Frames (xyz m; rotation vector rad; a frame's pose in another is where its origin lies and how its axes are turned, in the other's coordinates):
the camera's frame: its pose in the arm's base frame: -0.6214 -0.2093 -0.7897 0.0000 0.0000 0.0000
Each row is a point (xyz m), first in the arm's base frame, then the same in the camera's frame.
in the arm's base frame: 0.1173 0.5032 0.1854
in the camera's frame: 0.7387 0.7125 0.9751
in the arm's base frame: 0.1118 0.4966 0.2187
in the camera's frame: 0.7332 0.7059 1.0084
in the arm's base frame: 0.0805 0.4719 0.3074
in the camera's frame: 0.7019 0.6812 1.0971
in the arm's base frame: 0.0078 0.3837 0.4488
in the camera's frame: 0.6292 0.5930 1.2385
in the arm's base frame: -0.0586 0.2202 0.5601
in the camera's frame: 0.5628 0.4295 1.3498
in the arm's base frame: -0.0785 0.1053 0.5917
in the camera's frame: 0.5429 0.3146 1.3814
